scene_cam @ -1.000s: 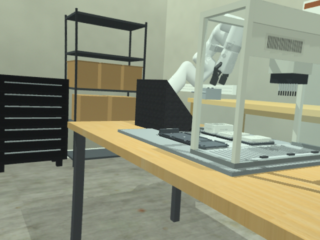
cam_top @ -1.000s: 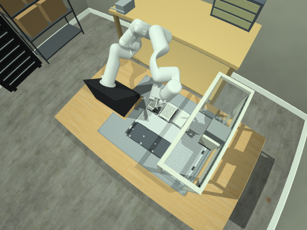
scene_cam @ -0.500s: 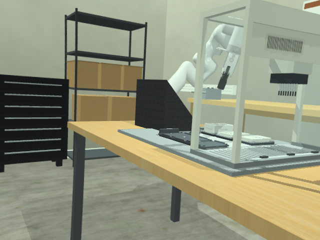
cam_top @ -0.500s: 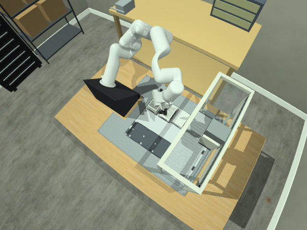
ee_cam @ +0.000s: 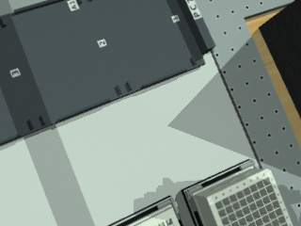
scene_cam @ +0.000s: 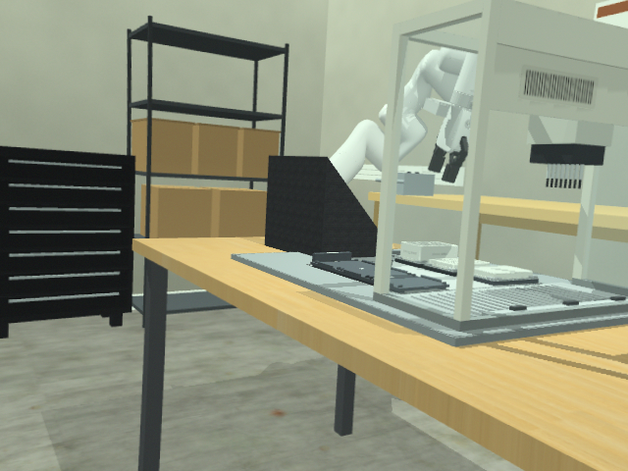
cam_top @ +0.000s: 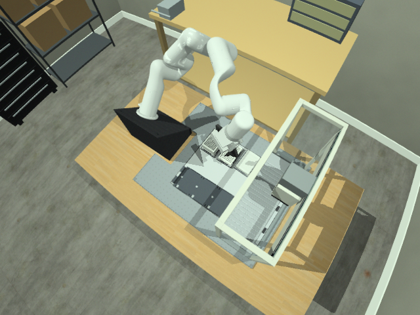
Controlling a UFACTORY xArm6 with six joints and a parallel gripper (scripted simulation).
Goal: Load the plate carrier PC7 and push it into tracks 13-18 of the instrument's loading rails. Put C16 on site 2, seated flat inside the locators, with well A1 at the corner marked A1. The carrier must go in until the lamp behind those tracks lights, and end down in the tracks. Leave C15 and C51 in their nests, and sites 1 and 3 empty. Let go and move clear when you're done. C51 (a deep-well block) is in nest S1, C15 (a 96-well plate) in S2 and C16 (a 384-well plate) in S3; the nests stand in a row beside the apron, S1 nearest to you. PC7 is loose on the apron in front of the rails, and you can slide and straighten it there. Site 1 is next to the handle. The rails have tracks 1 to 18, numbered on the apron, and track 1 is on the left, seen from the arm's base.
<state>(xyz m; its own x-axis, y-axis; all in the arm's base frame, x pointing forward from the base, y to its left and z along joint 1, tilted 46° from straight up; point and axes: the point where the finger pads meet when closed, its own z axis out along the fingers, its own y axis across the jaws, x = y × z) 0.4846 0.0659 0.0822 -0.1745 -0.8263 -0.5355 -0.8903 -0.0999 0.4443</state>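
Right now the nest S3 is 10 cm ahead of my hand, 11 cm to the left of it and 23 cm below it. Round my hand: post (25 cm ahead, 29 cm to the right, 1 cm above); carrier PC7 (3 cm ahead, 18 cm to the right, 22 cm below).
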